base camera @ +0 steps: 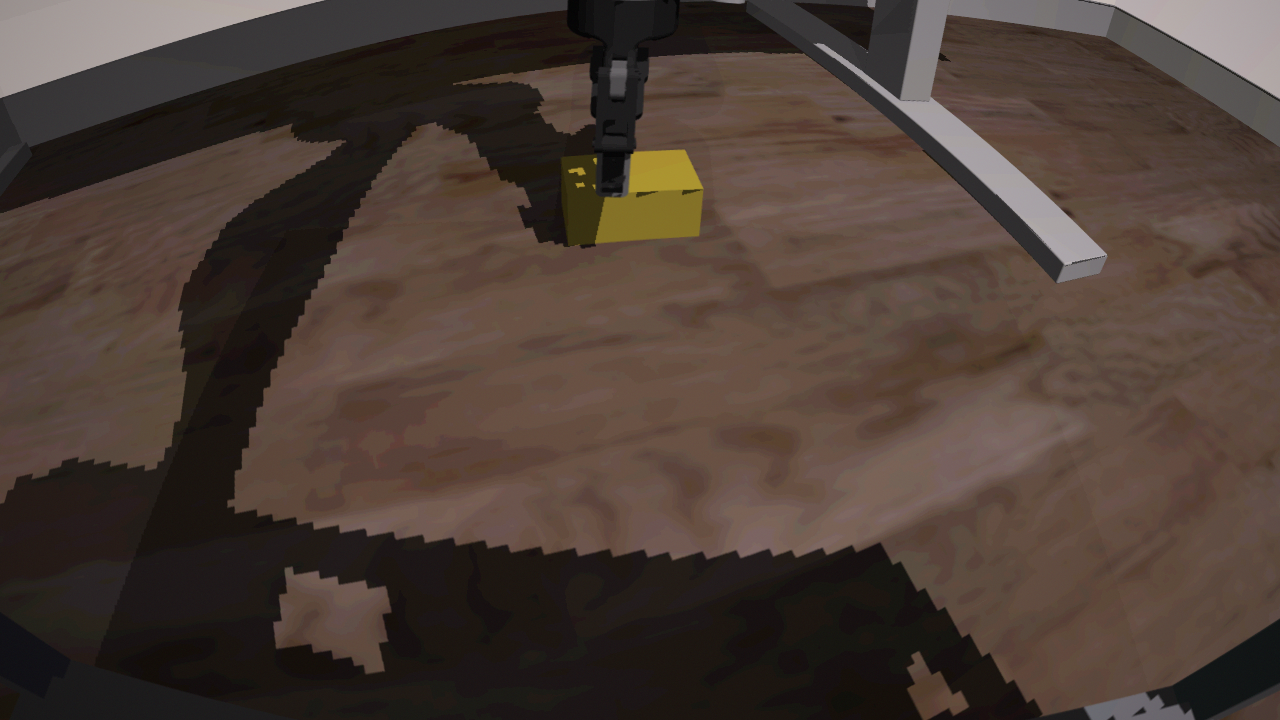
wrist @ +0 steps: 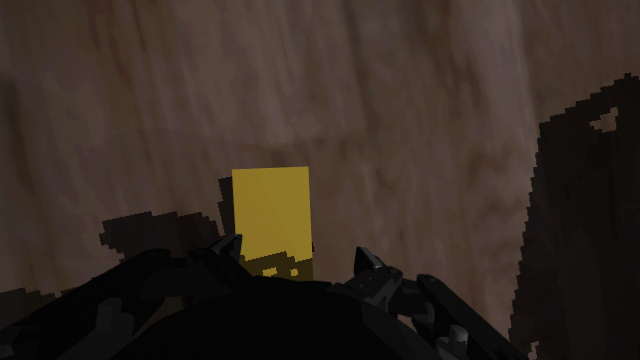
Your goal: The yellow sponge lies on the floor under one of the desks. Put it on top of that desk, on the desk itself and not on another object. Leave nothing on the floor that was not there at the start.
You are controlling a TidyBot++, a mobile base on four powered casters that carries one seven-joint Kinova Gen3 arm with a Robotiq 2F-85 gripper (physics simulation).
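Note:
The yellow sponge is a block lying flat on the wooden floor, partly in shadow. My gripper points down and is open, with no object held. In the base view its fingertip overlaps the left part of the sponge's top. In the wrist view the sponge lies between the finger lines but off-centre, close to the left fingertip, with a wider gap to the right one. The near end of the sponge is hidden by the gripper body. I cannot tell the exact height of the fingertips. The desk top does not show.
A light grey desk foot runs along the floor to the right of the sponge, with an upright leg rising from it. Grey skirting and walls close off the back. Dark shadows of the arm and base fall on the floor.

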